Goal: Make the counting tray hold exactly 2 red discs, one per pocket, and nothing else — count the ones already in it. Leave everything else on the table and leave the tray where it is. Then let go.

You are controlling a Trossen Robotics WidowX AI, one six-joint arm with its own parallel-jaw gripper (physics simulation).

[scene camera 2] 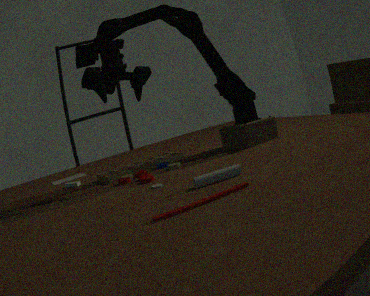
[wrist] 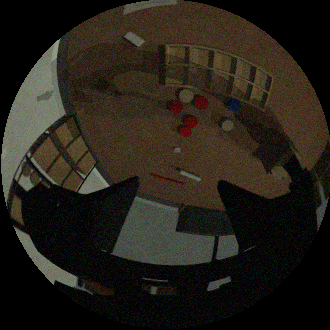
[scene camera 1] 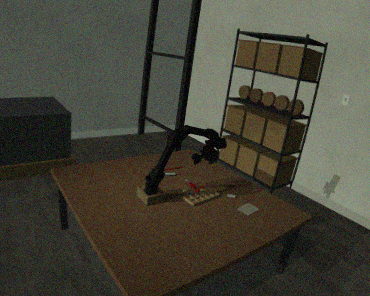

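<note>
The wooden counting tray [scene camera 1: 200,201] [wrist: 162,65] has two rows of pockets; no disc can be made out in them, though shadow dims part of it. Several red discs lie outside beside it: one [wrist: 175,106], another [wrist: 201,102], and two close together, one [wrist: 191,121] and one [wrist: 185,131]. Red also shows in scene camera 2 as a red disc pile [scene camera 2: 144,176]. A beige disc [wrist: 186,95] lies against the tray side, another beige disc [wrist: 228,125] farther off, and a blue disc [wrist: 233,104] near the tray. My gripper [scene camera 1: 204,161] [scene camera 2: 122,101] [wrist: 179,182] is open and empty, high above the table.
A small white disc [scene camera 2: 157,186] [wrist: 177,150], a white cylinder [scene camera 2: 217,176] [wrist: 190,175] and a red stick [scene camera 2: 200,202] [wrist: 167,178] lie on the table. A small white block [scene camera 1: 231,196] [wrist: 134,39] and a pale flat square [scene camera 1: 248,209] lie past the tray.
</note>
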